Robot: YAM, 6 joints.
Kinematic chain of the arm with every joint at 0, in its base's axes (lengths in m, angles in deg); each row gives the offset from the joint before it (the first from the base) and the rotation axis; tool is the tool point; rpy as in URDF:
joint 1: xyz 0 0 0.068 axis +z
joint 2: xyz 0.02 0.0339 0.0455 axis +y
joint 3: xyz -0.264 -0.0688 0 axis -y
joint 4: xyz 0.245 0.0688 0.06 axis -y
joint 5: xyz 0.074 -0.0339 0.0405 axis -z
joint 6: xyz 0.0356 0 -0.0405 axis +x
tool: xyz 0 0 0 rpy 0 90 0
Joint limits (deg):
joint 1: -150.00..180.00
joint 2: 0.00..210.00
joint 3: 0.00..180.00
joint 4: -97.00..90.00
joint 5: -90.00..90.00
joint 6: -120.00..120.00
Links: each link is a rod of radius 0.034 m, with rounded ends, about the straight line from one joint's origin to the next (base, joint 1, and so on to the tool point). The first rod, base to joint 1, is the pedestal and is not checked.
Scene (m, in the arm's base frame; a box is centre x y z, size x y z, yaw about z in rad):
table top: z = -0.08
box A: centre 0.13 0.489 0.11 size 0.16 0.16 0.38 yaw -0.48
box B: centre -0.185 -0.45 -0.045 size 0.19 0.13 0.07 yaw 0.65
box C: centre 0.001 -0.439 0.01 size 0.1 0.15 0.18 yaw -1
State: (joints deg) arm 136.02 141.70 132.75 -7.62 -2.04 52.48
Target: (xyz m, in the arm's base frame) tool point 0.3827 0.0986 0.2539
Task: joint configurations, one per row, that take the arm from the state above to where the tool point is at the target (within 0.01 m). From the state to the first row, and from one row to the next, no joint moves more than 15 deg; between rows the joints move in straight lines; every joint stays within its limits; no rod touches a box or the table.
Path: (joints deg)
1: 123.90 137.97 132.62 -8.18 -0.81 52.48
2: 111.77 134.24 132.50 -8.73 0.41 52.48
3: 99.65 130.51 132.37 -9.29 1.64 52.48
4: 87.52 126.79 132.25 -9.84 2.87 52.48
5: 75.40 123.06 132.12 -10.40 4.09 52.48
6: 63.38 119.41 122.94 -16.39 5.15 52.48
7: 51.36 115.76 113.76 -22.38 6.21 52.48
8: 39.33 112.12 104.57 -28.36 7.27 52.48
9: 27.31 108.47 95.39 -34.35 8.33 52.48
10: 15.29 104.82 86.21 -40.34 9.39 52.48

